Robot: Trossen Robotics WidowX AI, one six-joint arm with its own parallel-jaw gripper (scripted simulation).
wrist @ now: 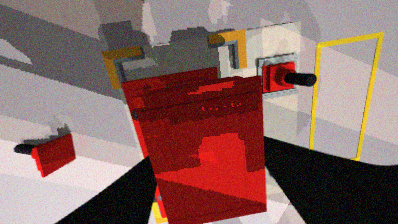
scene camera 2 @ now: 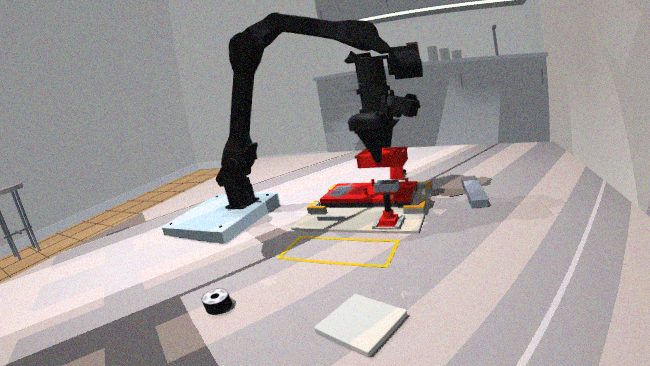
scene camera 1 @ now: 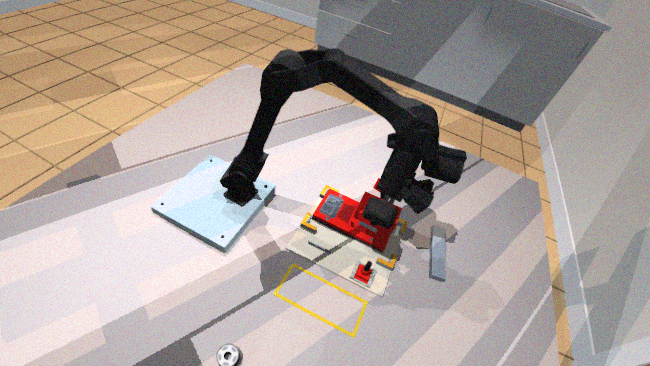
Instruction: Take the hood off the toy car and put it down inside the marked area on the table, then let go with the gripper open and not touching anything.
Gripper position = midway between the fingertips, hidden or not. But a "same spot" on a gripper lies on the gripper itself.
Labels:
my gripper: wrist 206, 150; scene camera 2; scene camera 1
white slab: scene camera 2 362, 324; not seen in the wrist view (out of frame); not seen in scene camera 1 (out of frame)
same spot on my gripper: [scene camera 1: 418, 195] = [scene camera 2: 401, 98]

